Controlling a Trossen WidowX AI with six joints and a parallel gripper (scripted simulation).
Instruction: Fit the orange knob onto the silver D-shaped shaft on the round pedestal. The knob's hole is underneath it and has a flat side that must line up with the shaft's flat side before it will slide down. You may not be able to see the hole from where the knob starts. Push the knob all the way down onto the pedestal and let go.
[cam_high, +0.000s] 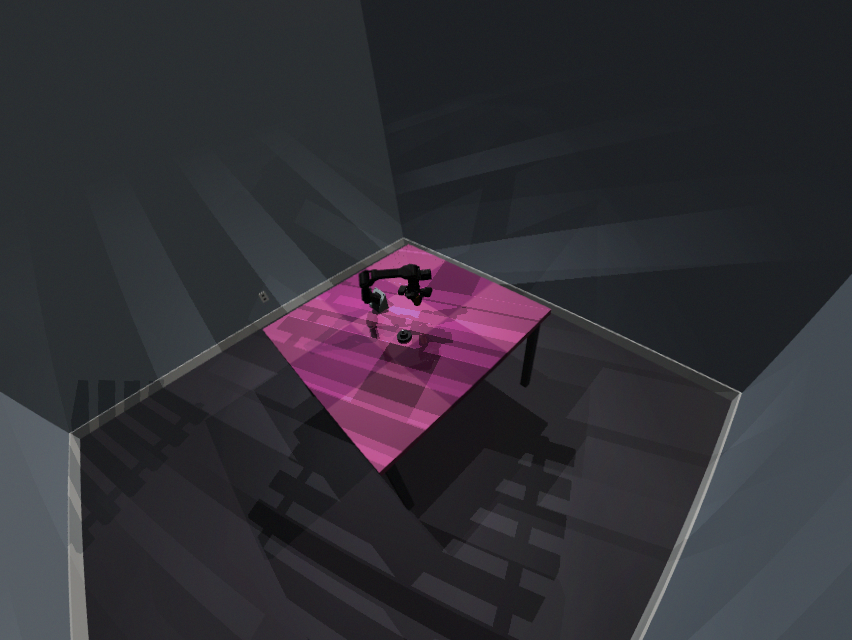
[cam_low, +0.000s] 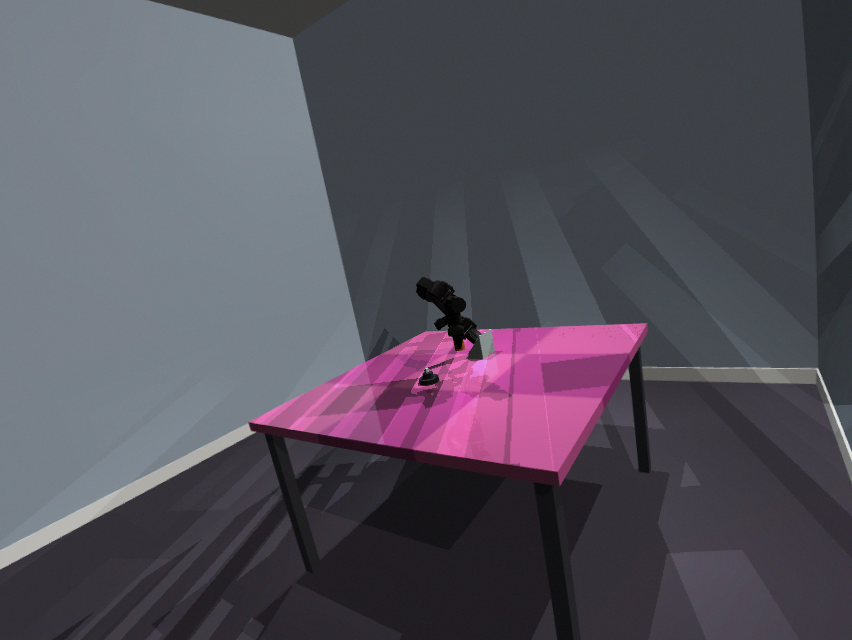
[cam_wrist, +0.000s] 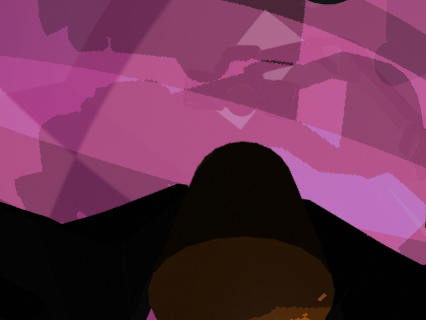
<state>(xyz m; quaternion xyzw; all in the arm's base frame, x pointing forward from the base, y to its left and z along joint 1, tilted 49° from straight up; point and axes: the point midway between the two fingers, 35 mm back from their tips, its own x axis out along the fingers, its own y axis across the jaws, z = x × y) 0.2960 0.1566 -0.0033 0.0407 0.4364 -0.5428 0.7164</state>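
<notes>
Right now the round black pedestal is 160 mm to the right of my gripper tip, 110 mm below it and 50 mm ahead of it. The rest, counted from my gripper tip: orange knob: 30 mm above.
</notes>
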